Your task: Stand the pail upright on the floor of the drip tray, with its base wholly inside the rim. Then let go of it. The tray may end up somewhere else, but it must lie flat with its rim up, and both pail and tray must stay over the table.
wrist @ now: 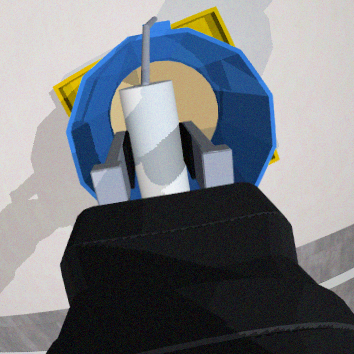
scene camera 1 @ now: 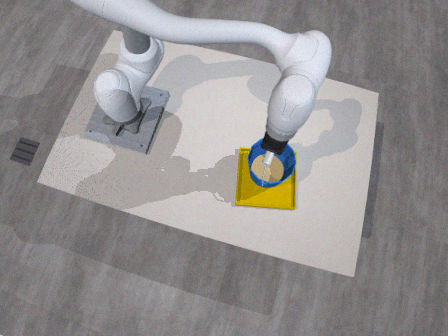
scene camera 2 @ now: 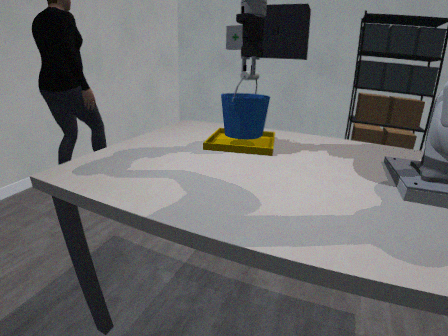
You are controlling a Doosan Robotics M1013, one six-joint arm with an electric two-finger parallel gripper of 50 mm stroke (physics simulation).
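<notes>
The blue pail hangs upright by its wire handle over the yellow drip tray. In the scene camera 2 view its base appears slightly above the tray floor, with a shadow below it; the exact gap is hard to tell. In the scene camera 1 view the pail is toward the tray's upper edge and hides part of that rim. The tray lies flat, rim up. My gripper is shut on the white handle grip. The wrist view does not show the base's underside.
The pale table top carries the robot's grey base plate, well away from the tray. A person stands beyond the table. A shelf rack and a dark wall cabinet are in the background.
</notes>
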